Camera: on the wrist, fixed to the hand. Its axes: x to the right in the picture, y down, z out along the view.
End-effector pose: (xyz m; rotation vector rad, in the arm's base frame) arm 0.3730 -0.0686 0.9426 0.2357 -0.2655 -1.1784
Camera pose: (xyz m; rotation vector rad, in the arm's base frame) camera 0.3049 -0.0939 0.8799 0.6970 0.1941 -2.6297
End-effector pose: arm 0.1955 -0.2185 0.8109 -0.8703 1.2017 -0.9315
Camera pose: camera 0.1486 -0.2484 0.8891 -1.6766 0.5029 -2.3190
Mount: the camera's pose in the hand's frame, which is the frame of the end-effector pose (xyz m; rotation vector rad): -0.0059 -0.0888 -0.0360 0.0566 0.2584 -1.5447
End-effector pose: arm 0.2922 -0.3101 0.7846 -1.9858 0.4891 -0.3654
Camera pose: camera 0.2867 -0.2993 0.8798 -1.8885 -1.0181 -1.5273
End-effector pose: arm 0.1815 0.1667 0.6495 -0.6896 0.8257 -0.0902
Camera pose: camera 0.1685 0.0803 0.6892 -1.1388 0.3536 -1.6053
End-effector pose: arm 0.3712 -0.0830 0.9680 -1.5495 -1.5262 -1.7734
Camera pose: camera 0.2850 -0.0830 0.9258 -0.1757 2.0676 1.6626
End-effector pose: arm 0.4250 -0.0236 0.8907 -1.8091 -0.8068 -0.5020
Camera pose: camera 0.3576 -0.0385 0.9574 -0.7042 -1.8976 -1.5823
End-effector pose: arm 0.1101 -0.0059 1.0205 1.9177 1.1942 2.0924
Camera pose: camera 0.0410 0.0354 0.9682 0.2317 1.8149 1.3003
